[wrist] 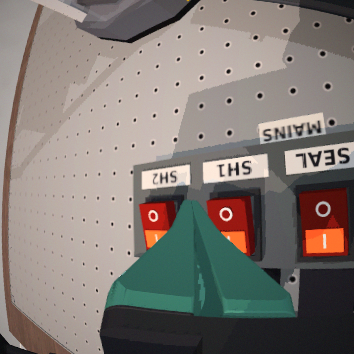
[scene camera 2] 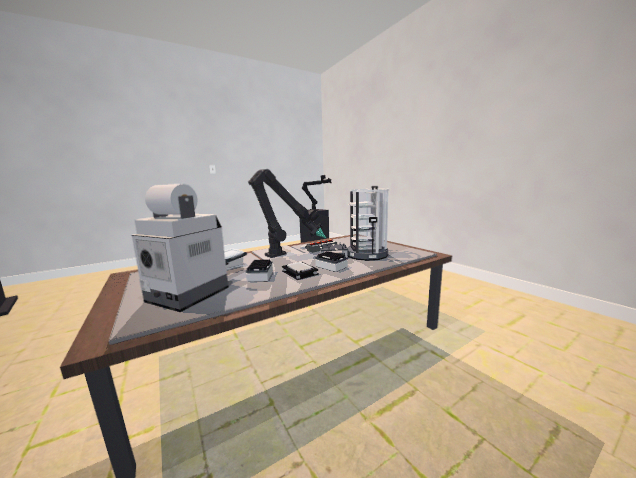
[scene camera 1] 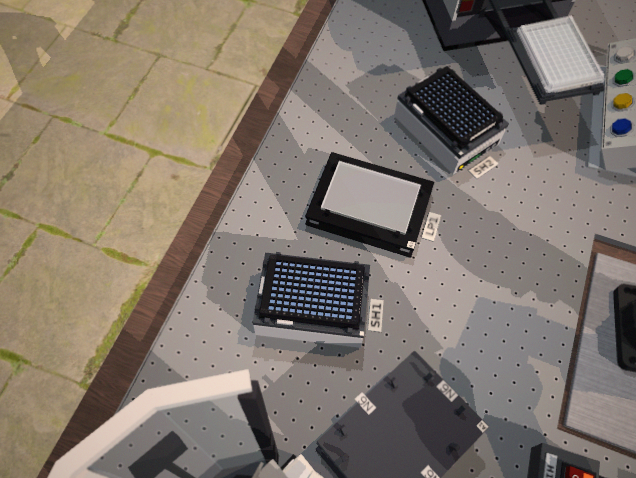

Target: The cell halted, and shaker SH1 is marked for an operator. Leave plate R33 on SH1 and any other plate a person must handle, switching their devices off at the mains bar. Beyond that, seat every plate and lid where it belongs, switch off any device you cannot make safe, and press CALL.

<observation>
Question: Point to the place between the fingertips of my gripper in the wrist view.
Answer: At 188, 209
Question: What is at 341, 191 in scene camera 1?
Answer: A grey lid.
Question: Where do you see a plate hotel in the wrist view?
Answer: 126, 28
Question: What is my gripper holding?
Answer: Nothing.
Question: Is my gripper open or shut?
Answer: Shut.
</observation>
